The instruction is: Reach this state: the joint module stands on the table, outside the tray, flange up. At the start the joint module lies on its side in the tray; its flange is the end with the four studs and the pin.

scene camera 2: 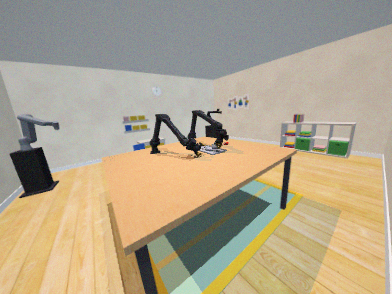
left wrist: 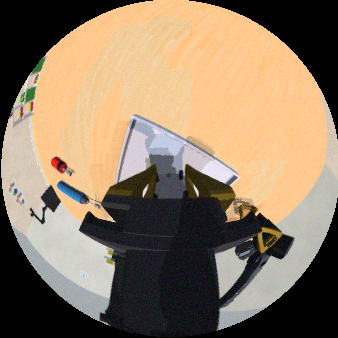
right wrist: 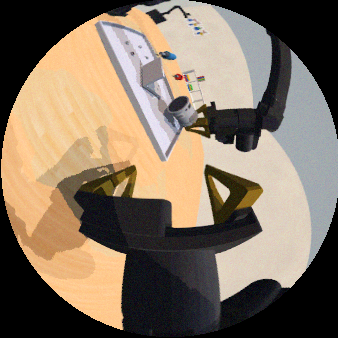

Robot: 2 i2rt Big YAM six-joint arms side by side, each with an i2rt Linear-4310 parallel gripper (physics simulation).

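Frame: origin at the left arm's base, x ahead, y left, z up, level; metres.
Seen in the pictures: left gripper, fingertip midpoint: (scene camera 2: 219, 148) (left wrist: 170, 167) (right wrist: 184, 123); right gripper, fingertip midpoint: (scene camera 2: 204, 149) (right wrist: 170, 167); right arm's base, link origin: (scene camera 2: 155, 152).
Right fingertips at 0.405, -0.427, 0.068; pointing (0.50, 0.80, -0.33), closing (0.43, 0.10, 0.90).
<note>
Pixels of each thing's top centre, then the offset from my right fingertips to it, as dx, dy, dz. "pt": a spot on its surface instead.
- white tray, surface spot: (left wrist: 210, 159) pt +0.103, +0.115, -0.064
- blue-handled tool, surface spot: (left wrist: 72, 192) pt -0.037, +0.543, -0.042
- red-handled tool, top centre: (left wrist: 57, 170) (right wrist: 180, 75) +0.072, +0.525, -0.033
The grey, round joint module (left wrist: 171, 189) (right wrist: 181, 111) is between the left gripper's fingers at one end of the tray. In the right wrist view it looks tilted, with a dark round end facing that camera, and it seems slightly raised over the tray floor. Small dark studs show near the left fingertips in the left wrist view; the rest of the flange is hidden. My left gripper (scene camera 2: 220, 144) (left wrist: 170, 167) (right wrist: 184, 123) is shut on the joint module. The white tray (scene camera 2: 213, 151) (left wrist: 210, 159) (right wrist: 156, 144) lies on the table. My right gripper (scene camera 2: 198, 155) (right wrist: 170, 167) is open and empty, apart from the tray.
A grey angled block (right wrist: 152, 71) and several small parts lie in the tray. Beside the tray are a blue-handled tool (left wrist: 72, 192) (right wrist: 168, 55) and a red-handled tool (left wrist: 59, 165) (right wrist: 178, 77). A black panel on an arm (left wrist: 50, 198) (right wrist: 156, 16) stands beyond them.
</note>
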